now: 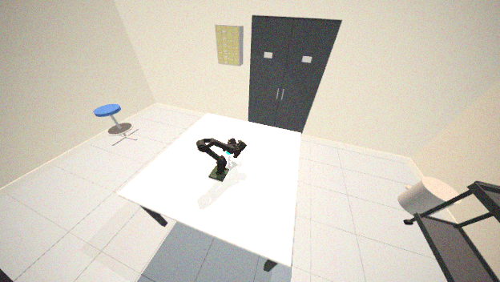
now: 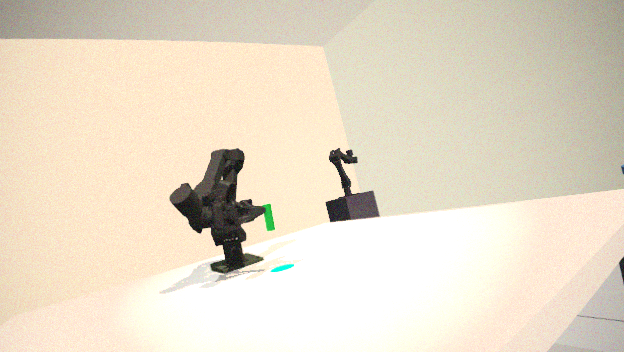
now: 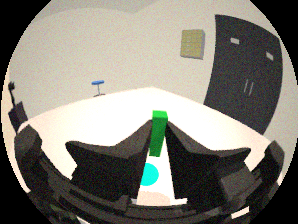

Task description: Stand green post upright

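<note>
My gripper tip is 15 cm above the cyan circle, 1 cm to the right of it and 1 cm past it. Round my gripper tip: green post: 2 cm below.
</note>
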